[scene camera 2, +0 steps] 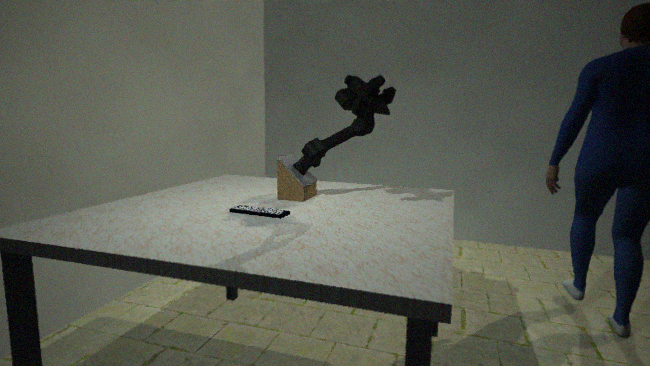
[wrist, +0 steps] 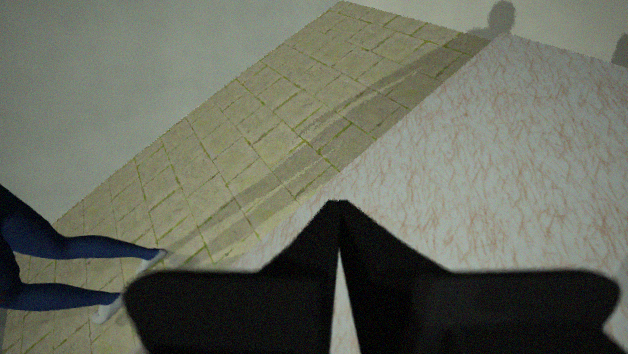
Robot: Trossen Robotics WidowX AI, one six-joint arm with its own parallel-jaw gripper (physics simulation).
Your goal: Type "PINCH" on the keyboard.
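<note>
A black keyboard with pale keys lies flat on the table, in front of the arm's base in the scene view. Single letters on its keys are too small to read. The keyboard does not show in the wrist view. My gripper is shut, with its two black fingertips meeting and nothing between them. In the scene view it is part of the dark shape at the raised end of the arm, high above the table and up to the right of the keyboard, touching nothing. The fingertips cannot be told apart there.
The black arm rises from a wooden wedge base behind the keyboard. A person in blue stands on the tiled floor beyond the table's right side in the scene view. Grey walls stand behind.
</note>
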